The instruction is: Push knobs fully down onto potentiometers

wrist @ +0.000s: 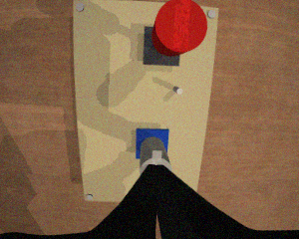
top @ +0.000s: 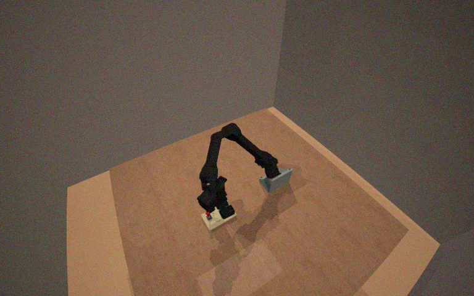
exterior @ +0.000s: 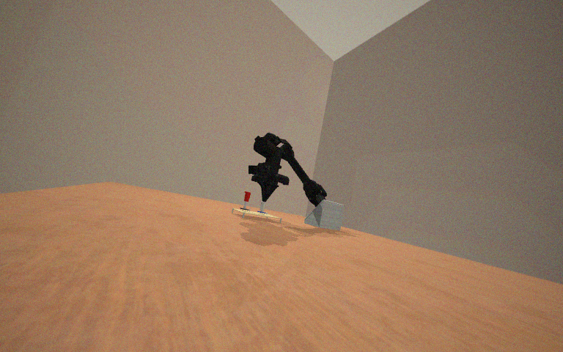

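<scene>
The grey knob is 10 mm below my gripper tip. The rest, counted from my gripper tip: red knob: 70 mm ahead, 10 mm above.
</scene>
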